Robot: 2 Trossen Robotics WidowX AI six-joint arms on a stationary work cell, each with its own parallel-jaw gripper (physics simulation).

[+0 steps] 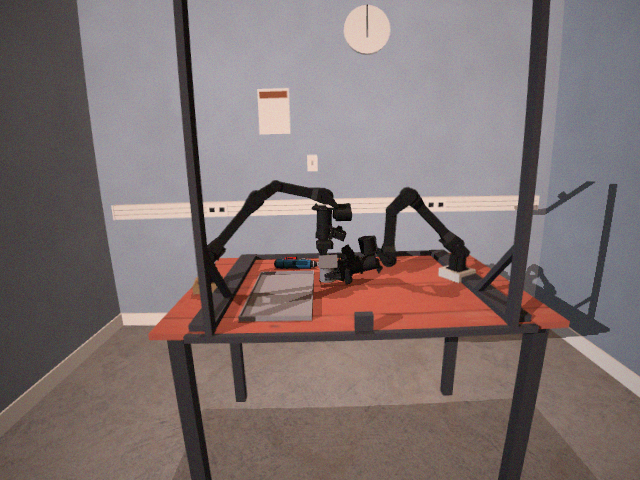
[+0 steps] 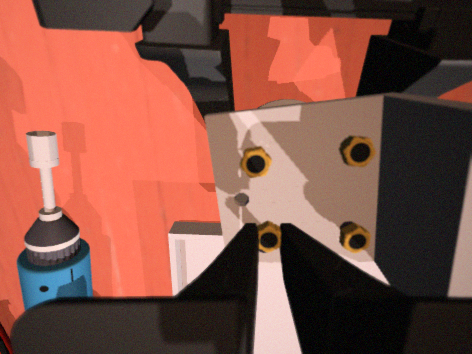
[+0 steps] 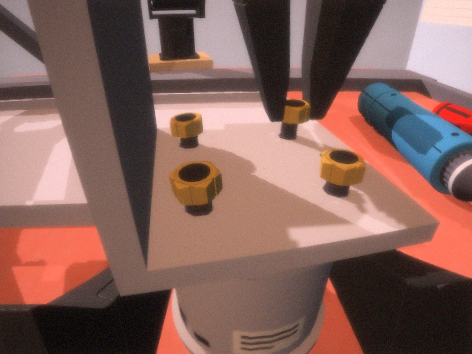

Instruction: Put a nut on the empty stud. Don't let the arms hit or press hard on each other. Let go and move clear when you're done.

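Frame: origin at the left arm's base, x ahead, y left, z up, level; metres.
Seen in the pictures: left gripper, between the fingertips: (image 1: 323, 260) (image 2: 267, 234) (image 3: 292, 116); right gripper, between the fingertips: (image 1: 324, 273) (image 2: 288, 182) (image 3: 247, 235); left arm's base, origin of its link: (image 3: 178, 56); right arm's base, origin of its link: (image 1: 457, 268).
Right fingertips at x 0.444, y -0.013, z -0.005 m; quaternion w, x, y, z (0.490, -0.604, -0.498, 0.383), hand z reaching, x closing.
Note:
Pixels of each thing's top centre, then the offset from my right fingertips to it.
- pale cylindrical body, centre of its top: (image 3: 254, 138) (image 1: 326, 261) 0.010 m ahead, 0.002 m right, 0.046 m up
- fourth gold nut, centre of its top: (image 3: 294, 102) (image 2: 268, 240) 0.000 m ahead, 0.014 m left, 0.053 m up
- remaining stud, centre of its top: (image 3: 290, 114) 0.007 m back, 0.017 m left, 0.046 m up
- blue power drill, centre of its top: (image 2: 41, 325) (image 3: 436, 117) (image 1: 301, 259) 0.067 m back, 0.166 m left, 0.013 m up
- socket, centre of its top: (image 2: 37, 178) 0.025 m ahead, 0.137 m left, 0.000 m up
- dark block, centre of its top: (image 1: 363, 312) 0.019 m ahead, 0.436 m right, 0.029 m up
A grey bracket (image 1: 327, 261) (image 2: 320, 130) (image 3: 240, 225) has a flat plate with studs and a tall side wall, on a pale cylindrical body (image 3: 250, 305). Gold nuts sit on three studs: one (image 2: 256, 162) (image 3: 342, 167), another (image 2: 358, 151) (image 3: 195, 182) and a third (image 2: 354, 238) (image 3: 186, 126). My left gripper (image 1: 325, 252) (image 2: 267, 234) points down, shut on a fourth gold nut (image 2: 269, 239) (image 3: 297, 111), at the top of the remaining stud (image 3: 288, 131). My right gripper (image 1: 333, 274) has its fingers against both sides of the cylindrical body; its fingertips are hidden.
A blue power drill (image 1: 295, 263) (image 2: 56, 277) (image 3: 417, 137) lies beside the bracket, with a socket (image 2: 42, 149) on its end. A shallow grey tray (image 1: 313, 302) lies close by. A dark block (image 1: 363, 321) stands at the table's front edge. The two grippers are close together.

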